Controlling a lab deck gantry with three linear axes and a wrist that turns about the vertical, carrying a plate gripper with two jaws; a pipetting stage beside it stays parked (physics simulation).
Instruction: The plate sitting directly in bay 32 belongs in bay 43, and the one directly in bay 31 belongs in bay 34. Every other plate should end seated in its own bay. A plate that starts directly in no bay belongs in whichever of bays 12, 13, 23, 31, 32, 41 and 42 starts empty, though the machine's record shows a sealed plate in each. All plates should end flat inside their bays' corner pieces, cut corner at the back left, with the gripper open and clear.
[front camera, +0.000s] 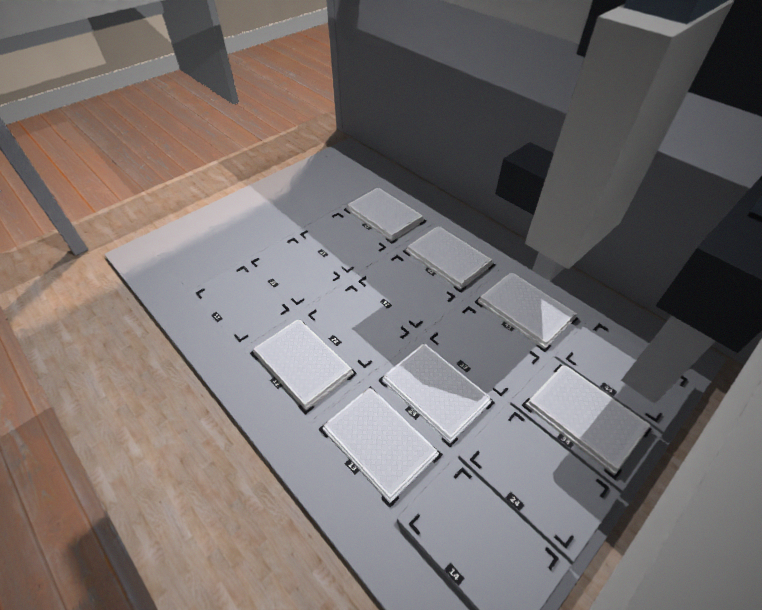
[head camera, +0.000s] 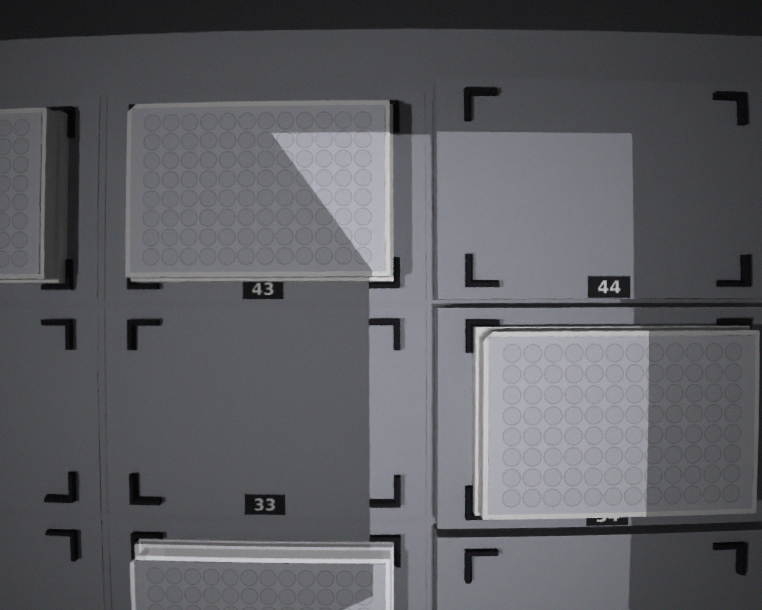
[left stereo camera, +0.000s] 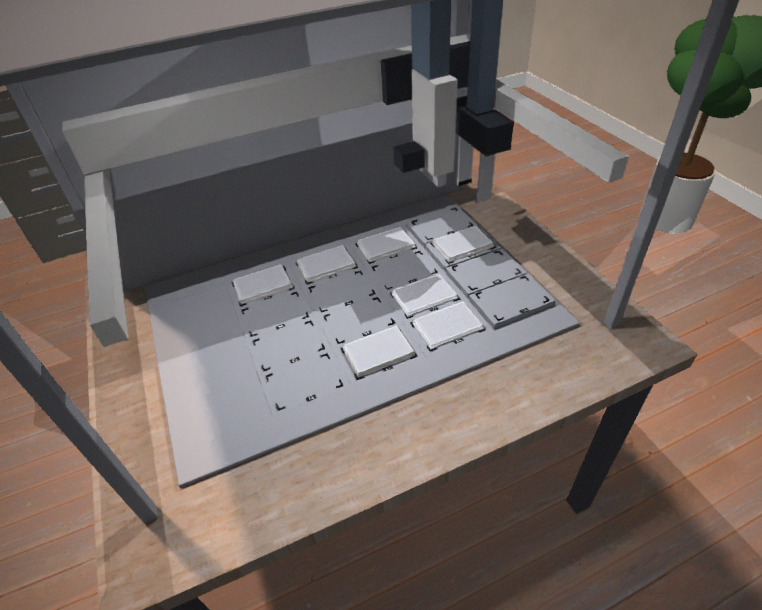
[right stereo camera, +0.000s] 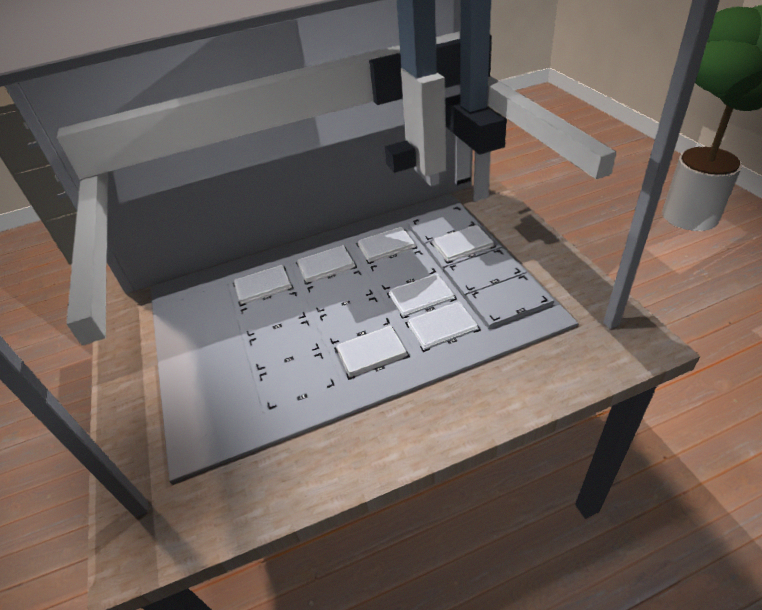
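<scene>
White sealed plates lie flat in their bays: in bay 41, bay 42, bay 43 and bay 34. Others lie in bay 12, bay 13 and bay 23. The plates in 43 and 34 show the cut corner at the back left. Bays 31 and 32 hold no plate. My gripper is raised at the back right, jaws apart, with no plate between them. The front view hides one jaw.
The pale pipetting stage hangs left of the gripper, a dark block on its side. Bays 14, 24, 34 and 44 are on raised parts of the deck. A grey wall stands behind, and frame posts stand at the front corners.
</scene>
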